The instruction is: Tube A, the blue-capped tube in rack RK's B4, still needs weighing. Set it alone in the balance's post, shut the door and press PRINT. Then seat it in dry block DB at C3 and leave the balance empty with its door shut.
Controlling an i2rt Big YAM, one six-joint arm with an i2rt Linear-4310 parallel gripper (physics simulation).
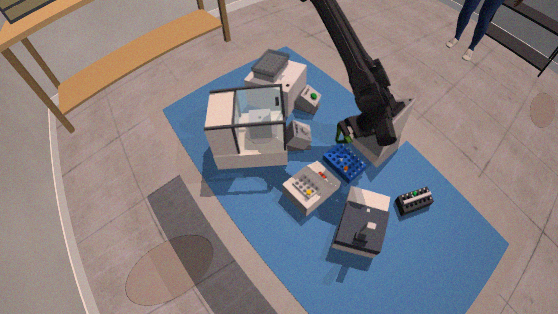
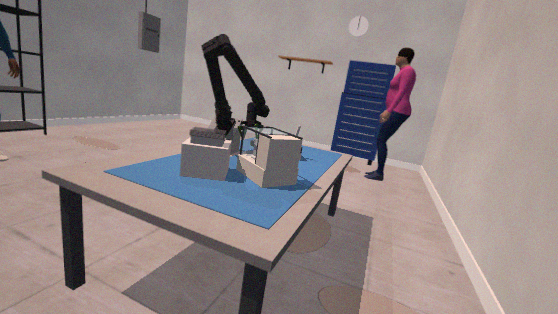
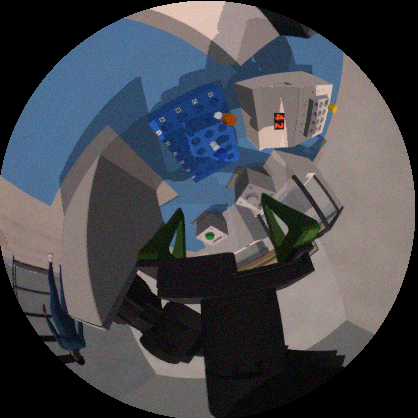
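Seen in the pictures: gripper, fingertip midpoint: (image 1: 346,138) (image 2: 249,139) (image 3: 221,203); arm's base, origin of the base link: (image 2: 225,126) (image 3: 107,282).
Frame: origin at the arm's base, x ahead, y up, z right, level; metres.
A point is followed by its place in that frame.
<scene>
The blue-capped tube A (image 3: 220,153) @(x 0.211, y -0.088, z 0.022 m) stands in the blue rack RK (image 1: 351,176) @(x 0.234, y -0.113, z -0.044 m) (image 3: 185,101) @(x 0.206, y -0.113, z -0.049 m); its exact hole is hard to read. My gripper (image 1: 344,133) @(x 0.181, y -0.038, z 0.040 m) (image 2: 249,126) (image 3: 221,203) @(x 0.181, y -0.038, z 0.040 m) is open and empty, above the table between the rack and the arm's base, with its fingers apart from the tube. The balance (image 1: 221,111) @(x 0.449, y 0.061, z 0.325 m) (image 2: 281,162) @(x 0.474, y -0.037, z 0.371 m) is a glass-sided box; its door's state is unclear. A green button (image 1: 313,96) @(x 0.099, y -0.073, z 0.270 m) (image 3: 210,236) @(x 0.097, y -0.073, z 0.269 m) sits on a small box beside it; its label is unreadable. The pale dry block DB (image 1: 325,176) @(x 0.307, y -0.094, z 0.010 m) (image 3: 267,110) @(x 0.297, y -0.101, z 0.001 m) shows red digits and holds a yellow-capped tube (image 1: 309,192) @(x 0.397, y -0.055, z -0.007 m) (image 3: 332,107) @(x 0.392, y -0.057, z -0.008 m).
An orange-capped tube (image 1: 345,169) @(x 0.242, y -0.091, z -0.018 m) (image 3: 229,119) @(x 0.235, y -0.088, z -0.018 m) stands in the rack. A knob box (image 1: 301,135) @(x 0.263, y -0.073, z 0.166 m) is beside the balance. A dark-lidded machine (image 1: 367,227) @(x 0.402, y 0.051, z -0.210 m) and a black rack (image 1: 414,201) @(x 0.145, y -0.106, z -0.268 m) stand farther along. A white box (image 2: 206,160) @(x 0.198, y -0.064, z 0.497 m) with a grey top is behind the balance.
</scene>
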